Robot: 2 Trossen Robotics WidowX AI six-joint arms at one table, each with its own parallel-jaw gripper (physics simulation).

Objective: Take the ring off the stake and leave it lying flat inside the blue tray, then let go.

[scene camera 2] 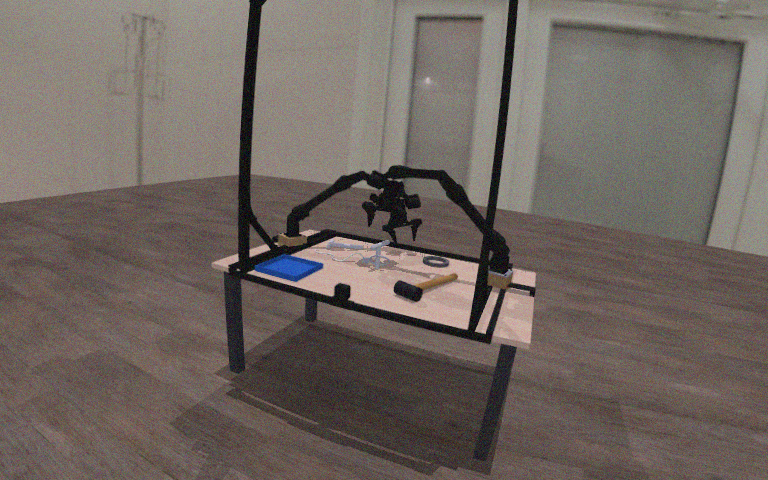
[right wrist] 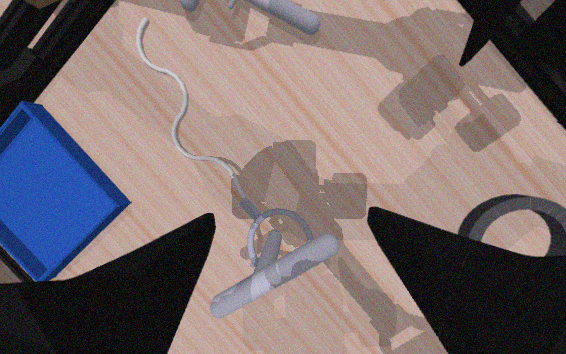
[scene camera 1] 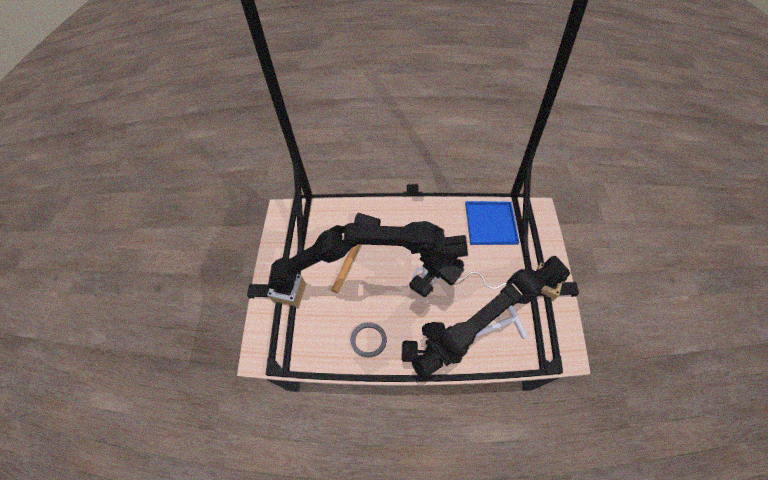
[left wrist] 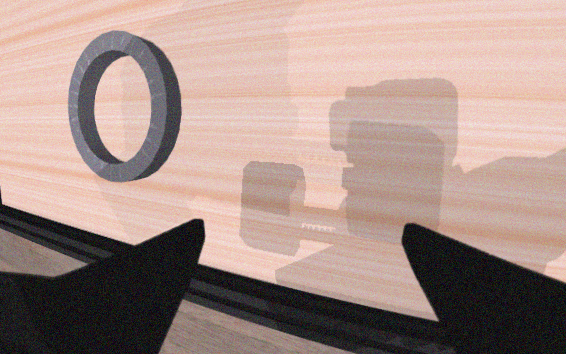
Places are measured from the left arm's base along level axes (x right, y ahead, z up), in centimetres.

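Pixels of known places: left gripper, fingertip midpoint: point(scene camera 2: 405, 242) point(right wrist: 508, 89) point(scene camera 1: 421, 353) point(left wrist: 304, 231); right gripper, fingertip midpoint: point(scene camera 2: 378, 227) point(right wrist: 292, 217) point(scene camera 1: 440, 279); left arm's base, origin of the base link: point(scene camera 2: 292, 235); right arm's base, origin of the base link: point(scene camera 2: 498, 270) point(scene camera 1: 284, 285).
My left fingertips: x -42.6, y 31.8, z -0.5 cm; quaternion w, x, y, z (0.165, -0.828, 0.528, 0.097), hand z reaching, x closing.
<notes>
For each thing: its top centre in the pictures, then the offset to it from my left fingertips. "spot": a spot on its surface instead.
- pale grey T-shaped stake, middle of its top: point(right wrist: 270, 283) point(scene camera 2: 380, 242) dx +25.8, dy +10.3, dz +5.8 cm
- thin grey ring, surface spot: point(right wrist: 280, 212) spot: dx +25.0, dy +7.1, dz -3.9 cm
- pale wavy cord, surface spot: point(right wrist: 185, 100) spot: dx +33.3, dy -11.0, dz -4.6 cm
- blue tray, middle of its top: point(right wrist: 29, 198) point(scene camera 2: 289, 264) point(scene camera 1: 492, 220) dx +59.7, dy -4.4, dz -2.9 cm
- thicker dark grey ring, middle of its top: point(left wrist: 110, 108) point(right wrist: 523, 246) point(scene camera 1: 368, 339) point(scene camera 2: 436, 259) dx -2.1, dy +18.3, dz -3.7 cm
- mallet, middle of its top: point(scene camera 1: 352, 248) point(scene camera 2: 432, 276) dx +24.6, dy +38.4, dz -0.2 cm
- second pale T-shaped piece, middle of its top: point(scene camera 1: 499, 328) point(scene camera 2: 346, 243) dx +19.3, dy -20.5, dz -3.2 cm
A pale grey T-shaped stake point(scene camera 2: 378, 254) point(right wrist: 275, 277) stands upright. In the right wrist view a thin grey ring point(right wrist: 280, 212) is around its post, with a pale wavy cord point(right wrist: 185, 100) point(scene camera 1: 475, 273) running off from it. The blue tray point(scene camera 1: 491, 223) point(scene camera 2: 288, 267) point(right wrist: 55, 190) lies at the upper right in scene camera 1. A thicker dark grey ring point(scene camera 1: 353, 339) point(left wrist: 159, 100) point(right wrist: 525, 203) lies flat, apart from the stake. My right gripper point(right wrist: 292, 217) is open and empty above the stake. My left gripper point(left wrist: 304, 231) is open and empty above the table near its edge, beside the dark ring.
A mallet point(scene camera 1: 345, 271) point(scene camera 2: 408, 290) lies under the right arm. A second pale T-shaped piece point(scene camera 1: 515, 320) point(scene camera 2: 346, 246) lies beside the left arm. A black frame point(scene camera 1: 413, 376) borders the table, with tall posts point(scene camera 1: 277, 101) rising from it.
</notes>
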